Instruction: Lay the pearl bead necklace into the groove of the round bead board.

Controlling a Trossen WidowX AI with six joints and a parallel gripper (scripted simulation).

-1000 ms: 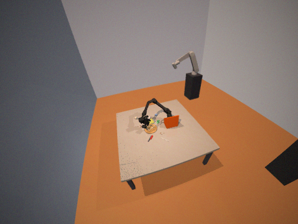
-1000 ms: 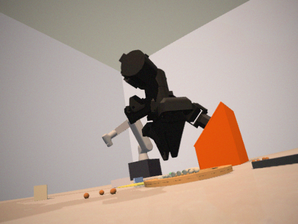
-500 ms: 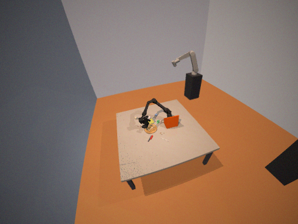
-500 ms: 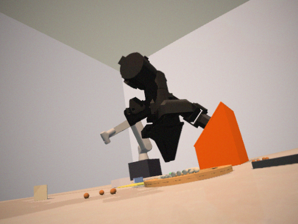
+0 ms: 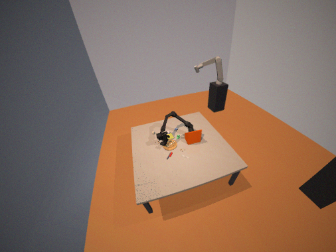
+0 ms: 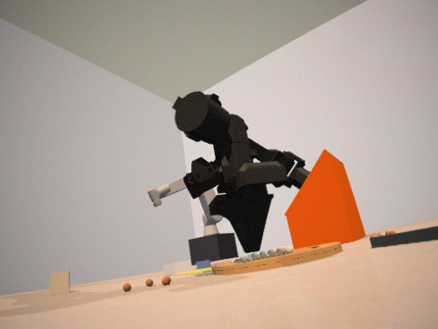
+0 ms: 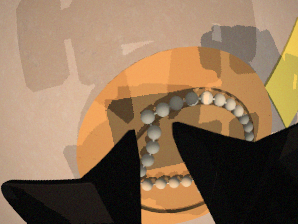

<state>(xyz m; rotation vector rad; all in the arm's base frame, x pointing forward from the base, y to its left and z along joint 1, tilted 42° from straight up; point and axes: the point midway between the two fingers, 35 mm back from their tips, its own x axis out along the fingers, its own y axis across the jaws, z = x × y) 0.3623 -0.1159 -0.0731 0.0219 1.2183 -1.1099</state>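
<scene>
My gripper tip is now 60 mm past the round wooden bead board, 10 mm to the right of it and 10 mm above it. From my gripper tip the other things lie so: tan cube 320 mm to the right, 110 mm ahead; then yellow flat piece 160 mm to the right, 110 mm behind, 20 mm below; then red-handled tool 190 mm to the left, 20 mm below.
</scene>
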